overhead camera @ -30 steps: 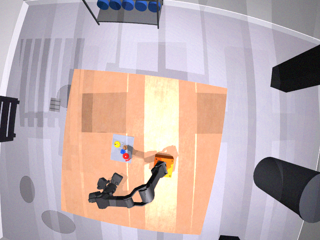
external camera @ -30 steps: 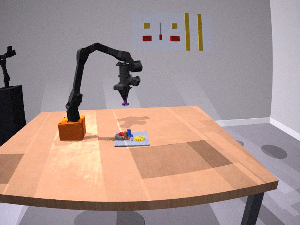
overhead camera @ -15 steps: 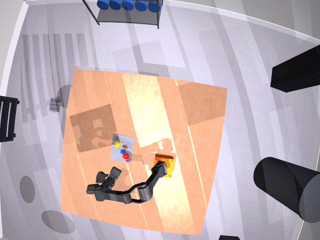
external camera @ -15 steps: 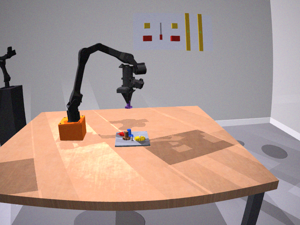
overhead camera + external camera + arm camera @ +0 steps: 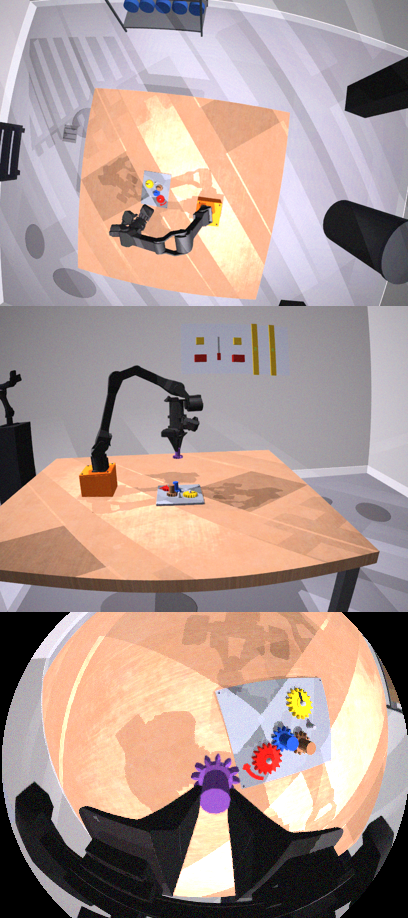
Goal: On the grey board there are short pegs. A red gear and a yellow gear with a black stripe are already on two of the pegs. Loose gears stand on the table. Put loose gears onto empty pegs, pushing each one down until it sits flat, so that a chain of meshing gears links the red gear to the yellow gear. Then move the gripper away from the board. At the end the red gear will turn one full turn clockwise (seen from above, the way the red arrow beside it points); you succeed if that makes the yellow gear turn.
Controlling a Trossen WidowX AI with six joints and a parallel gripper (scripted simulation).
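Now: the brown gear 15 cm to the right of my gripper tip, 12 cm below it and 1 cm behind it. Round my gripper tip: purple gear (1 cm below); red arrow (13 cm below, 6 cm behind, 5 cm to the right); red gear (13 cm below, 8 cm to the right, 3 cm behind).
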